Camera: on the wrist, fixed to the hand. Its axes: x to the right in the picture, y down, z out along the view.
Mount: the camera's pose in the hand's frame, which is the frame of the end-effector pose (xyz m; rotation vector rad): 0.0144 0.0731 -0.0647 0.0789 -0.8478 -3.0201
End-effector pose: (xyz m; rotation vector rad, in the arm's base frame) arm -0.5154 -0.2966 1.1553 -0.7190 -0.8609 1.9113
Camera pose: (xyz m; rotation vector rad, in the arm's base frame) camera -0.5082 -0.2921 1.0570 1.2546 -0.8638 -0.7726
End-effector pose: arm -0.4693 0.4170 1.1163 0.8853 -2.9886 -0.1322
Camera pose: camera -0.5181 0.4654 1.1871 -2.4110 -0.7072 0.1671
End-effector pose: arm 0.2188 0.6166 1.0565 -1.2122 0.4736 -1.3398
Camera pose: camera 0.2024 0.5634 0.9750 0.8226 1.6475 1.0650
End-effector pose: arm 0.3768 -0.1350 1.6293 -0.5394 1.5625 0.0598
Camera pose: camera 0.2902 -0.0981 1.5998 -1.7841 -1.1389 -1.6705
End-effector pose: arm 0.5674 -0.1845 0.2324 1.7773 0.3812 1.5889
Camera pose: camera 0.4916 -0.2068 0.2915 0.0792 1.3405 -1.2229
